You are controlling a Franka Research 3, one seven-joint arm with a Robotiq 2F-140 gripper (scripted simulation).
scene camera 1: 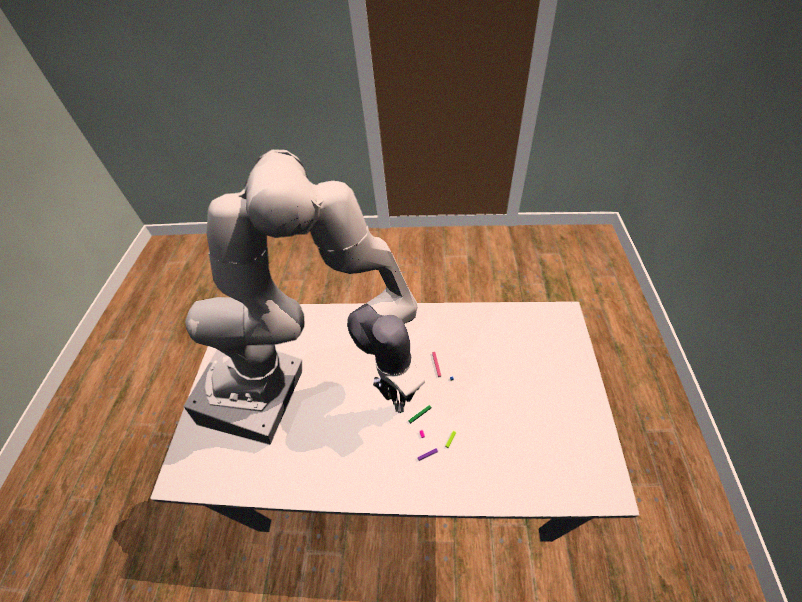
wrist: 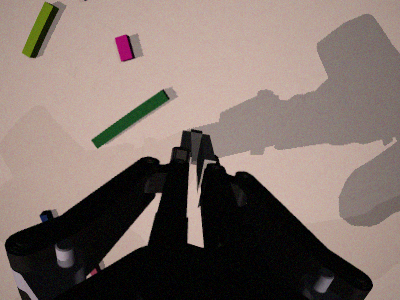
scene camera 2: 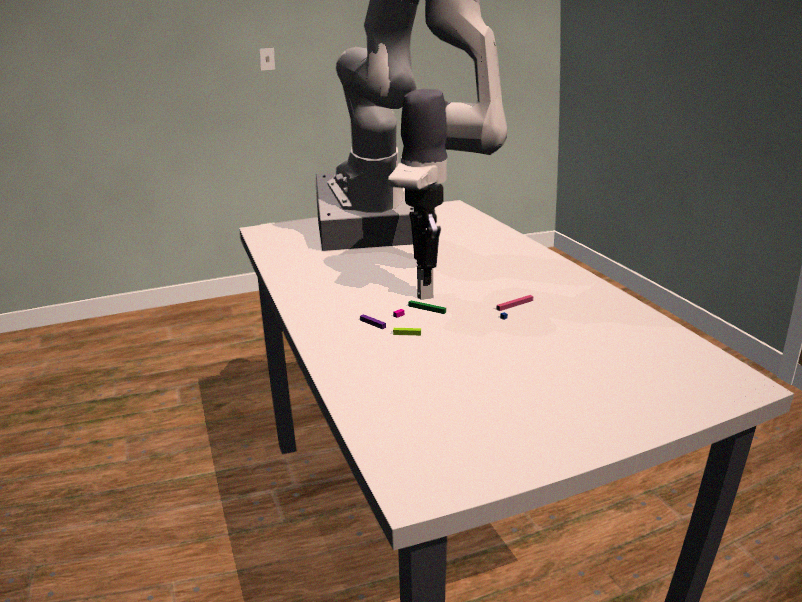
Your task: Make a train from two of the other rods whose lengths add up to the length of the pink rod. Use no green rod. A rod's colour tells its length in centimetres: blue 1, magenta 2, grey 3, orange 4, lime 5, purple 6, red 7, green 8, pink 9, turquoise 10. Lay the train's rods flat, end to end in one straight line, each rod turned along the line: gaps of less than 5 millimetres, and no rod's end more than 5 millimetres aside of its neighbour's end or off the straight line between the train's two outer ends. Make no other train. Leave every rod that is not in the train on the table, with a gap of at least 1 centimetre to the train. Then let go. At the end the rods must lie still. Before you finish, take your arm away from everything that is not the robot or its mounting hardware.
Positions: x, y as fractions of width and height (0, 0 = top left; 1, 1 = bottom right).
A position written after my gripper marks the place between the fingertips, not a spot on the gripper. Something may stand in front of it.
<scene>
In view: my gripper (scene camera 2: 0.53, 0.49) and a green rod (wrist: 0.40, 0.33).
My gripper shows as well in the wrist view (wrist: 0.48, 0.49).
</scene>
